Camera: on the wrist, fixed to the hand. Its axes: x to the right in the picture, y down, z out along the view.
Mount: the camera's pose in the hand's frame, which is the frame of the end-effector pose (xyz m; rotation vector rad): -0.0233 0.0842 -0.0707 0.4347 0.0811 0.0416
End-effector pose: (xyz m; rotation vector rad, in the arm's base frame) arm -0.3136 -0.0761 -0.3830 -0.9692 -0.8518 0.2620
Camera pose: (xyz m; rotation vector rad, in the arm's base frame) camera -0.2631 -0.0849 -0.4830 -0.5869 -0.6638 0.4212
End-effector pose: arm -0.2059 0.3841 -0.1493 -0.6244 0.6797 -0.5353
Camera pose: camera -0.2507 0.4326 -0.2402 -0.1818 0.6253 -0.6484
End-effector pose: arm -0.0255 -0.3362 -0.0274 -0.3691 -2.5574 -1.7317
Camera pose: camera 0.0075 -0.3757 0.0725 -0.3189 -2.7396 -1.1039
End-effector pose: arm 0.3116 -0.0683 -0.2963 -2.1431 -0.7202 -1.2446
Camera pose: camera 0.3175 -0.1803 -0.3037 -1.7351 -0.8210 -1.0343
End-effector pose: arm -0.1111 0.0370 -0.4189 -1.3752 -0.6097 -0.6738
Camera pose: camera -0.0644 -0.0257 -0.4996 -0.9493 -0.6185 -0.5228
